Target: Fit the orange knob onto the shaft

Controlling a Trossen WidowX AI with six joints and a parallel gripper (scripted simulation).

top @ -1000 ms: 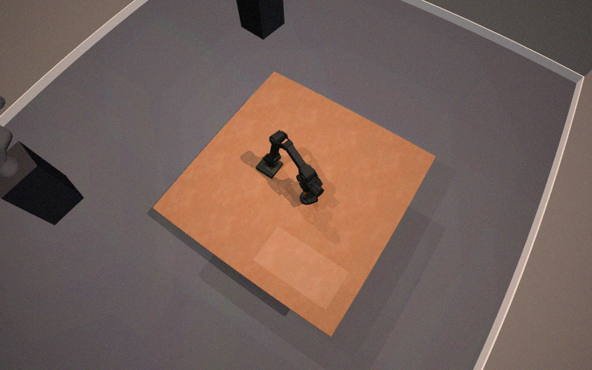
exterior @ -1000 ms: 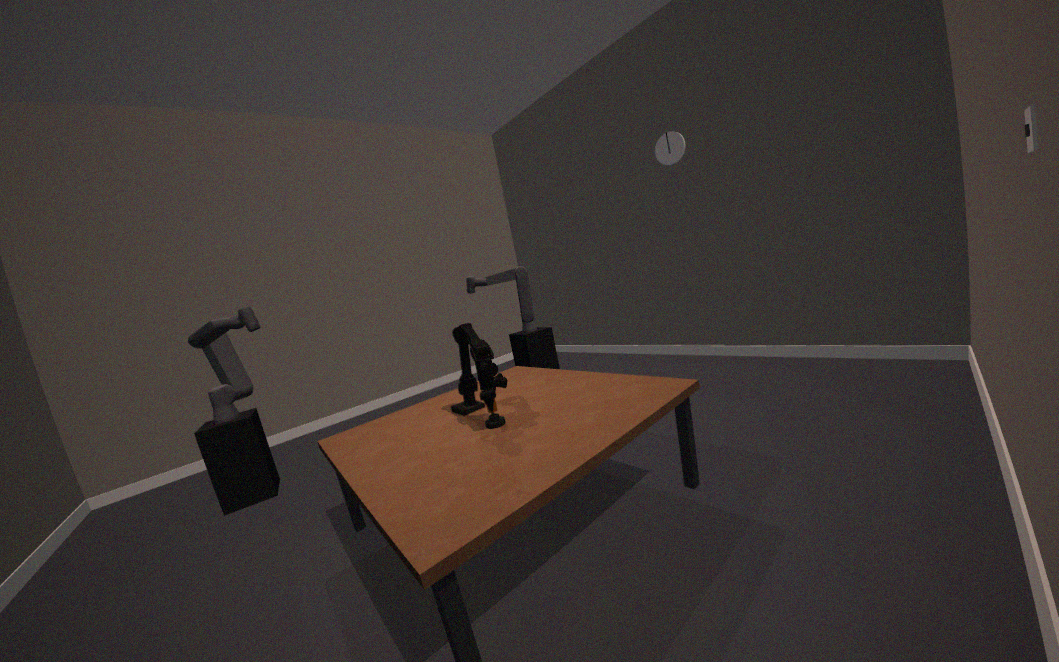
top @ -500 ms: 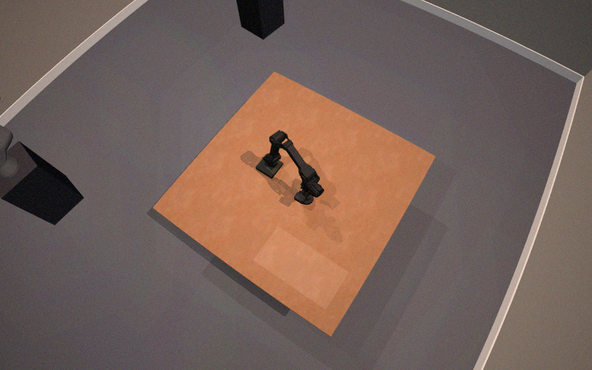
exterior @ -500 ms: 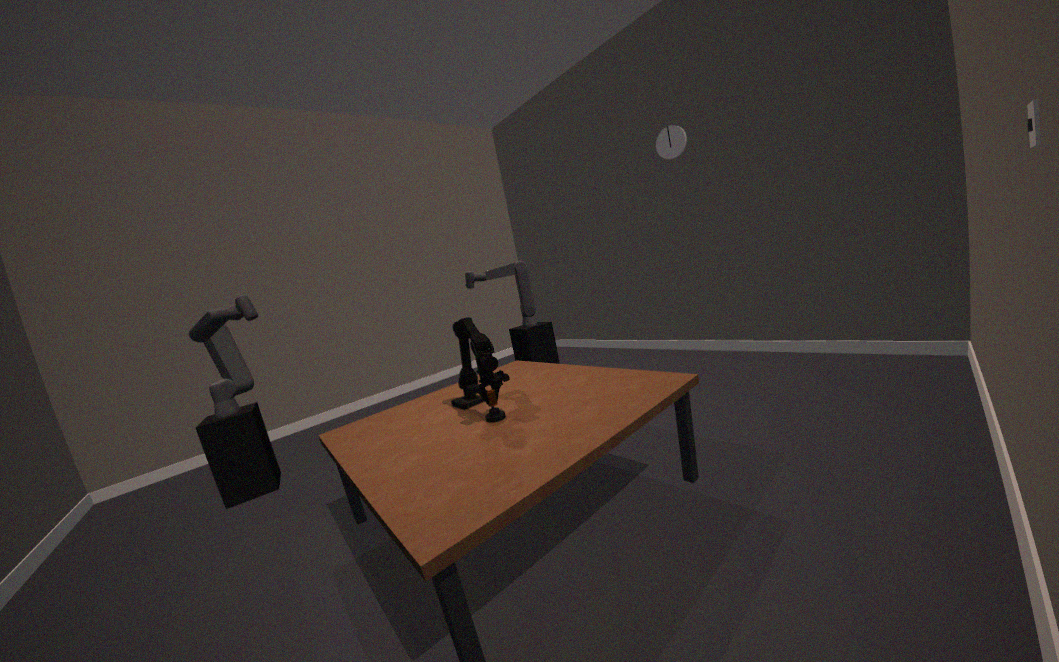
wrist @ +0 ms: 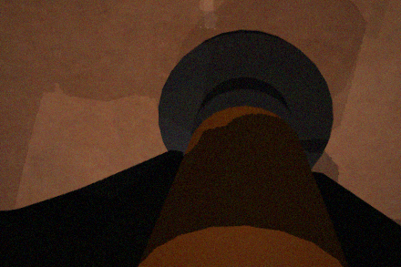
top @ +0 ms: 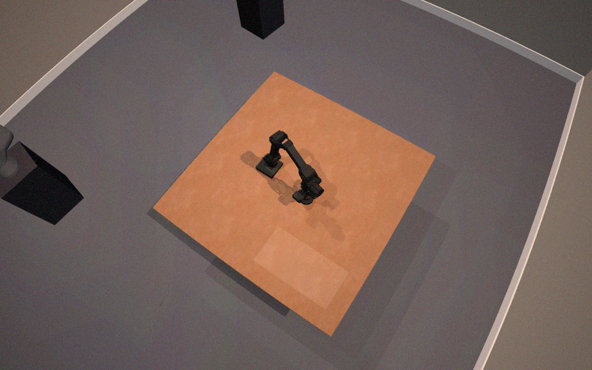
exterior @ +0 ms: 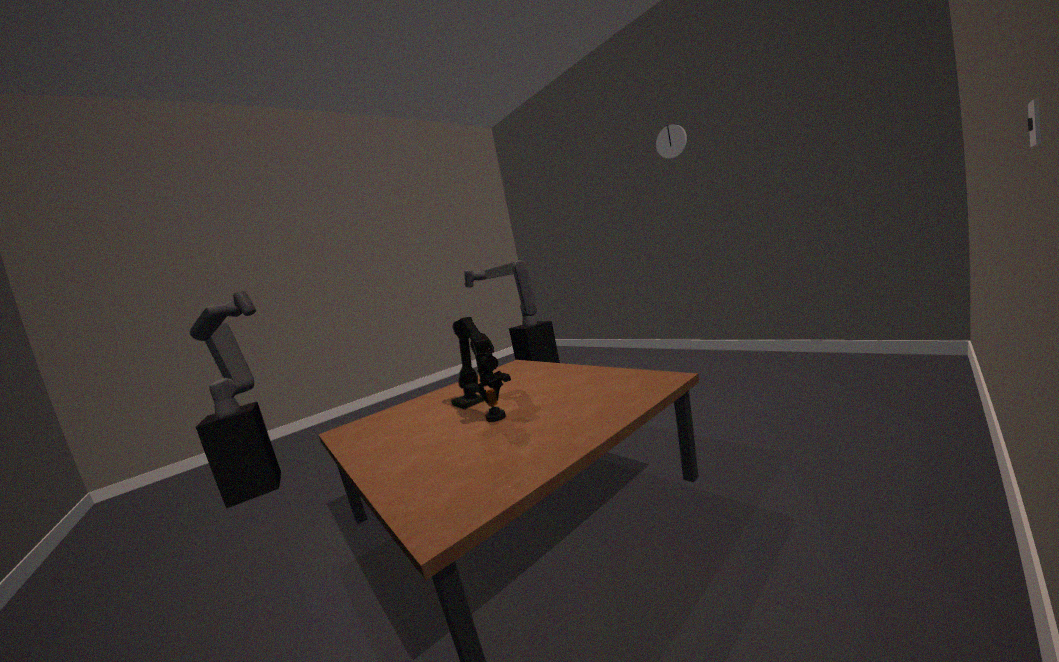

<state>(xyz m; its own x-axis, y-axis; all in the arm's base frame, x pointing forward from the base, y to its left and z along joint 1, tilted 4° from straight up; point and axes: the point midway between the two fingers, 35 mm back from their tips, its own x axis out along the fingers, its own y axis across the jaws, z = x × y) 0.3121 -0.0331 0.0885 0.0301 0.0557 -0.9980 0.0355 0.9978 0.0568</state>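
Right now my gripper tip is 20 mm below the orange knob. Also, from my gripper tip: pedestal (40 mm below).
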